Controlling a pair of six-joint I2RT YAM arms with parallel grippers.
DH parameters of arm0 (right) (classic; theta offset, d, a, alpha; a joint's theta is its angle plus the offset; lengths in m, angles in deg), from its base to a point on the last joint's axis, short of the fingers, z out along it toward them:
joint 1: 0 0.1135 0.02 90
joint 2: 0 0 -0.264 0
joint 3: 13.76 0 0.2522 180
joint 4: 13.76 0 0.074 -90
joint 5: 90 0 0 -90
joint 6: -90 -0.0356 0 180
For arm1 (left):
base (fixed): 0 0 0 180
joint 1: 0 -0.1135 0.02 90
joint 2: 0 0 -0.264 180
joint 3: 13.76 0 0.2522 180
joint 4: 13.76 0 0.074 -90
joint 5: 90 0 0 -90
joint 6: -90 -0.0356 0 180
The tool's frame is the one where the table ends.
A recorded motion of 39 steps. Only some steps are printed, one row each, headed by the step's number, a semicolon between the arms.
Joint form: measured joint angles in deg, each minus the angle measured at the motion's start. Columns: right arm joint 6, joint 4, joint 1, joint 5, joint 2, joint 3; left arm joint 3, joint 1, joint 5, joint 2, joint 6, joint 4.
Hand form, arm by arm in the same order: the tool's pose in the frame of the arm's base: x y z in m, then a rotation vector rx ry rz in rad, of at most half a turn. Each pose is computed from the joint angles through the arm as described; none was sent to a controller.
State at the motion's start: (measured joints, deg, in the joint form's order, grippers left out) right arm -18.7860 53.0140 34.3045 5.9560 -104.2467 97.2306; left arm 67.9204 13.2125 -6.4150 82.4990 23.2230 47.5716
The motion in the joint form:
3: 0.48 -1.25 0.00 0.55 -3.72 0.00; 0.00 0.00 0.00 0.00 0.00 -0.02
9: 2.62 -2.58 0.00 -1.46 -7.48 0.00; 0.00 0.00 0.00 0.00 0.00 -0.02
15: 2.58 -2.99 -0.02 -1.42 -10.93 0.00; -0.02 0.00 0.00 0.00 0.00 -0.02
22: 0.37 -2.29 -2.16 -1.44 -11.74 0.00; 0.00 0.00 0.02 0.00 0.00 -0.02
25: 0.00 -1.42 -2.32 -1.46 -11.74 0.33; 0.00 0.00 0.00 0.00 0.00 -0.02
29: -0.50 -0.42 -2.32 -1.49 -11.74 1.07; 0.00 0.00 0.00 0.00 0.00 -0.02
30: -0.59 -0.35 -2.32 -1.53 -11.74 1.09; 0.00 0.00 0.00 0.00 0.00 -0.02
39: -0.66 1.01 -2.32 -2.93 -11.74 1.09; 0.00 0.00 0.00 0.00 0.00 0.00
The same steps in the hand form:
3: 0.3358 0.2242 0.2809 -0.3333 2.6374 0.1528; 0.2821 -0.0621 0.2749 -0.2674 2.6315 -0.0644
9: 0.3455 0.2323 0.2563 -0.4036 2.6783 0.1606; 0.2821 -0.0621 0.2749 -0.2674 2.6315 -0.0644
15: 0.3527 0.2370 0.2325 -0.4123 2.7267 0.1301; 0.2821 -0.0621 0.2748 -0.2674 2.6318 -0.0642
22: 0.3616 0.2239 0.2263 -0.3128 2.7647 0.1159; 0.2821 -0.0622 0.2749 -0.2673 2.6316 -0.0648
25: 0.3615 0.2225 0.2274 -0.3016 2.7749 0.1118; 0.2821 -0.0621 0.2749 -0.2674 2.6315 -0.0644
29: 0.3613 0.2224 0.2305 -0.2904 2.7808 0.1120; 0.2821 -0.0621 0.2749 -0.2674 2.6315 -0.0644
30: 0.3612 0.2223 0.2305 -0.2885 2.7821 0.1127; 0.2821 -0.0621 0.2749 -0.2674 2.6315 -0.0644
39: 0.3587 0.2218 0.2296 -0.2969 2.8125 0.1305; 0.2821 -0.0621 0.2749 -0.2674 2.6318 -0.0642

